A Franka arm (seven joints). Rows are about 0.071 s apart.
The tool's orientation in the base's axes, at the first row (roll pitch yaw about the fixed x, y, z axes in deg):
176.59, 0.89, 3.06
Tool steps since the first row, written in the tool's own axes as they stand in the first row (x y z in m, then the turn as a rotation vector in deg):
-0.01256, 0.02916, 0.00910, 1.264, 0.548, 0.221
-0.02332, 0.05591, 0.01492, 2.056, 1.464, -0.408
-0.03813, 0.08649, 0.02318, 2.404, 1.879, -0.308
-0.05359, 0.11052, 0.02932, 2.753, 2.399, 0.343
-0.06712, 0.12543, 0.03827, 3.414, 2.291, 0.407
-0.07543, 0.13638, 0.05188, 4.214, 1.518, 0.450
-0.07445, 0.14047, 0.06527, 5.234, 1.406, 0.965
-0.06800, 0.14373, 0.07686, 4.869, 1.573, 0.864
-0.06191, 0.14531, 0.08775, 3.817, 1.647, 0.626
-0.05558, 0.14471, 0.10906, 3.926, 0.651, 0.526
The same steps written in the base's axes. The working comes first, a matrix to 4 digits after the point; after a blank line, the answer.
The tool's axes in the first row as the columns of a matrix, in the base's axes (used below as rounded here):
0.9985, 0.0542, -0.0123
0.0534, -0.9968, -0.0602
-0.0155, 0.0595, -0.9981

-0.01107, -0.03029, -0.00715, 1.289, -0.492, -0.208
-0.02044, -0.05787, -0.01120, 2.137, -1.325, 0.462
-0.03367, -0.08964, -0.01740, 2.506, -1.726, 0.382
-0.04788, -0.11479, -0.02186, 2.875, -2.265, -0.242
-0.06069, -0.13092, -0.02969, 3.528, -2.126, -0.323
-0.06856, -0.14309, -0.04250, 4.284, -1.315, -0.424
-0.06753, -0.14793, -0.05563, 5.290, -1.180, -0.961
-0.06105, -0.15153, -0.06711, 4.936, -1.360, -0.844
-0.05502, -0.15343, -0.07798, 3.893, -1.476, -0.586
-0.04899, -0.15378, -0.09938, 3.949, -0.471, -0.547

